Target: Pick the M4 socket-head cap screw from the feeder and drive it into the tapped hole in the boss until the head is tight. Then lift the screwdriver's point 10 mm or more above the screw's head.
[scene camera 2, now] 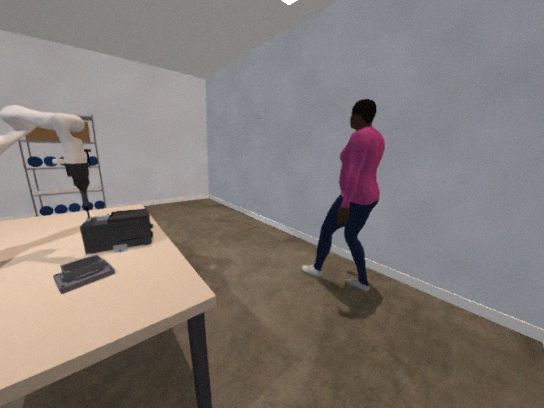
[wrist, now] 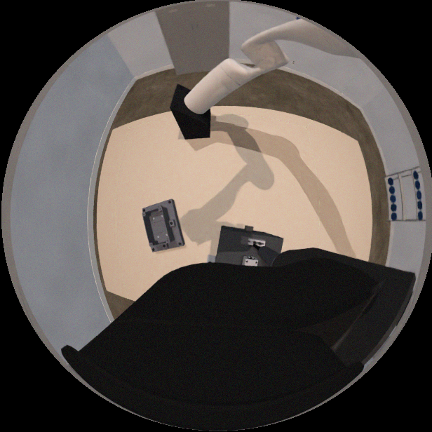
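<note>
The screwdriver (scene camera 2: 88,214) (wrist: 265,252) hangs point down under the white arm, its thin tip at the top of the black feeder box (scene camera 2: 117,234) (wrist: 232,246). In the wrist view the tip is near a light metal part on the feeder's top; a small gap or contact cannot be told. The screw is too small to make out, so whether the tip bears it is unclear. The grey fixture (scene camera 2: 85,273) (wrist: 160,226) lies flat on the table, apart from the feeder, with the tool away from it. Its boss and tapped hole cannot be told surely.
The pale table (scene camera 2: 125,310) (wrist: 135,175) carries both. The arm's black base block (wrist: 195,125) stands at the table's far edge in the wrist view. A person in a pink top (scene camera 2: 362,160) stands on the floor beyond the table. A shelf rack (scene camera 2: 101,180) stands behind the arm.
</note>
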